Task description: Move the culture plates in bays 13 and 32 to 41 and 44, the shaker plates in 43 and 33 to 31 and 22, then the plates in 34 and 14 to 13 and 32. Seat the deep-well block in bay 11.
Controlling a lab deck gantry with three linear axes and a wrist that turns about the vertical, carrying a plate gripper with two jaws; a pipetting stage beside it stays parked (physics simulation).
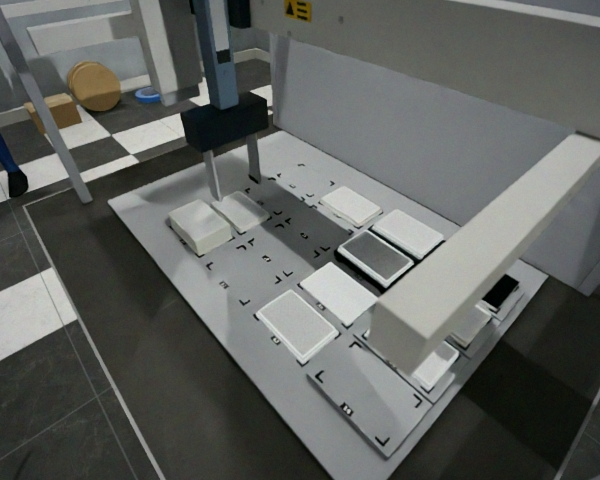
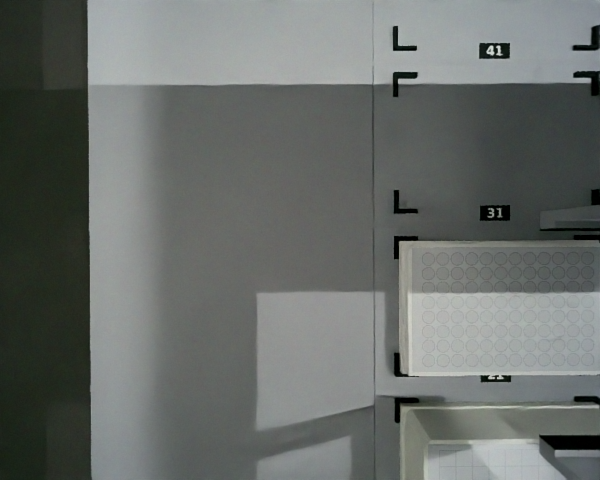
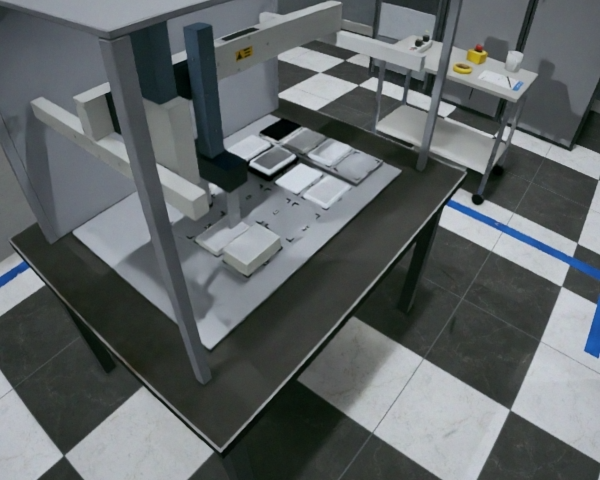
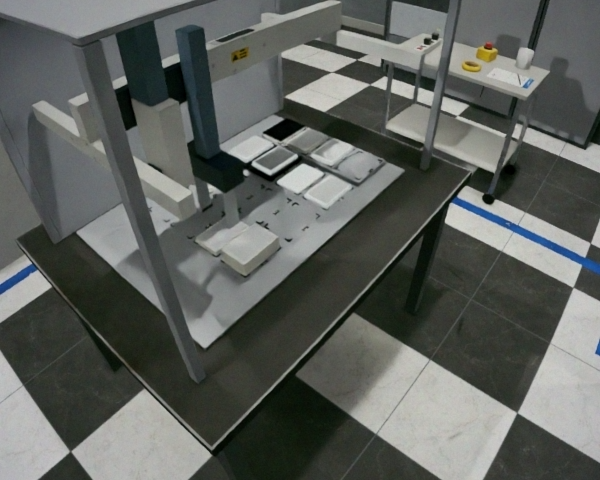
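Pixels of known places: gripper, fingertip midpoint: (image 1: 236, 189) (image 2: 578, 333) (image 3: 220, 216) (image 4: 219, 216); robot's base, origin of the base link: (image 1: 171, 227) (image 3: 247, 277) (image 4: 245, 276).
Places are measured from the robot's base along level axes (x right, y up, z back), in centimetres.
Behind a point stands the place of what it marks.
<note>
My gripper (image 1: 235, 188) @[y 7.0, x -15.0, z -6.4 cm] (image 2: 570, 331) @[y 7.0, x -15.0, z -6.4 cm] (image 3: 222, 214) @[y 7.0, x -15.0, z -6.4 cm] (image 4: 218, 215) @[y 7.0, x -15.0, z -6.4 cm] is open, its jaws on either side of the white plate (image 1: 241, 211) @[y 1.4, x -14.6, z -7.7 cm] (image 2: 500, 320) @[y 1.4, x -14.3, z -5.9 cm] in bay 21; their exact height is unclear. The tall deep-well block (image 1: 200, 225) @[y 4.2, x -3.5, z -8.8 cm] (image 3: 251, 248) @[y 4.2, x -3.0, z -4.9 cm] (image 4: 250, 248) @[y 4.2, x -2.7, z -5.1 cm] stands at bay 11, beside that plate. A black-topped plate (image 1: 502, 290) @[y 3.1, x -36.2, z -60.7 cm] (image 3: 280, 129) @[y 3.1, x -35.9, z -55.0 cm] is in bay 44. A plate (image 1: 297, 324) @[y 1.4, x -3.9, z -40.0 cm] (image 3: 326, 192) @[y 1.4, x -3.6, z -37.9 cm] lies in bay 13. Shaker plates (image 1: 375, 256) @[y 3.7, x -24.9, z -39.6 cm] (image 1: 407, 232) @[y 3.7, x -35.6, z -39.6 cm] lie in 33 and 43. Another plate (image 1: 470, 327) @[y 2.9, x -24.6, z -60.7 cm] is in bay 34. Bays 41, 31, 22, 32 and 14 hold no plate.
White plates also lie in bay 23 (image 1: 337, 292) @[y 0.8, x -14.6, z -39.4 cm], bay 42 (image 1: 350, 205) @[y 1.4, x -35.7, z -23.4 cm] and bay 24 (image 1: 435, 367) @[y 2.9, x -14.0, z -60.7 cm]. A pale beam (image 1: 480, 235) @[y 40.0, x 0.2, z -61.7 cm] crosses above the right side of the deck. The parked pipetting stage (image 3: 172, 140) hangs beside my gripper. A grey frame post (image 3: 155, 215) @[y 45.3, x 12.6, z 26.7 cm] stands at the left.
</note>
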